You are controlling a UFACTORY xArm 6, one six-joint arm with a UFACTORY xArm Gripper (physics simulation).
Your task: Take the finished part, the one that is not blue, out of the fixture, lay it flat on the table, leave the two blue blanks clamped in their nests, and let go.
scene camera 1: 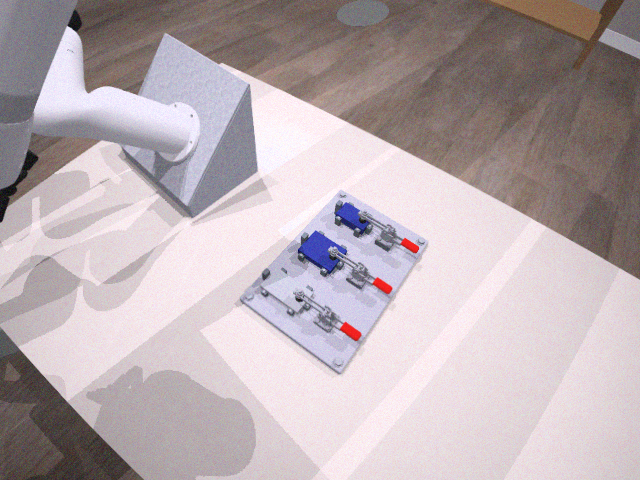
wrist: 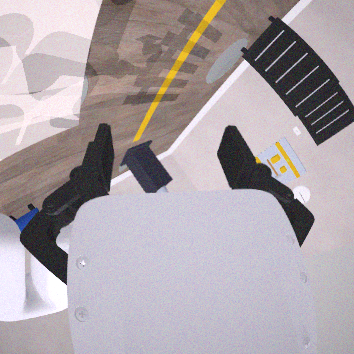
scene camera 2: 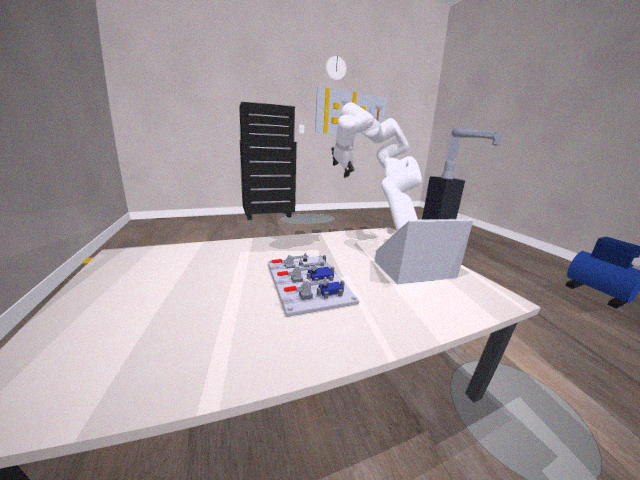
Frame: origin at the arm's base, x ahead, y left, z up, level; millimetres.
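Seen in the pictures: gripper, fingertip midpoint: (wrist: 168, 137) (scene camera 2: 340, 170); arm's base, origin of the base link: (scene camera 1: 178, 132) (scene camera 2: 411, 239).
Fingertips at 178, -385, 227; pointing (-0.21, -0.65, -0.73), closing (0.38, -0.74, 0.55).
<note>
Pixels of each thing's top centre, then the offset from my fingertips to it, as dx, dy, dz. Level surfaces: height alone.
- finished part, middle of its top: (scene camera 1: 286, 288) (scene camera 2: 312, 259) +210, +301, -326
- larger blue blank, middle of its top: (scene camera 1: 322, 249) (scene camera 2: 320, 271) +209, +411, -321
- smaller blue blank, middle of its top: (scene camera 1: 354, 215) (scene camera 2: 330, 285) +208, +521, -316
- pale table, its level: dz -357
The finished part (scene camera 1: 279, 293) (scene camera 2: 314, 260), pale grey-white, lies in one end nest of the grey fixture plate (scene camera 1: 314, 347) (scene camera 2: 321, 306), with a clamp arm reaching over its edge. A larger blue blank (scene camera 1: 316, 246) (scene camera 2: 324, 272) sits in the middle nest and a smaller blue blank (scene camera 1: 351, 214) (scene camera 2: 331, 288) in the other end nest, each under its clamp arm. My gripper (scene camera 2: 340, 169) (wrist: 168, 137) is open and empty, high in the air, away from the fixture. In scene camera 1, black gripper parts show at the left edge, with the fingertips unclear.
Three toggle clamps with red handles (scene camera 1: 350, 331) (scene camera 1: 382, 285) (scene camera 1: 409, 245) stand on the fixture. The grey wedge-shaped arm mount (scene camera 1: 227, 149) (scene camera 2: 436, 250) stands on the pale table (scene camera 1: 465, 361) (scene camera 2: 170, 330) beside the fixture. A black drawer cabinet (scene camera 2: 268, 160) (wrist: 300, 82) stands by the wall.
</note>
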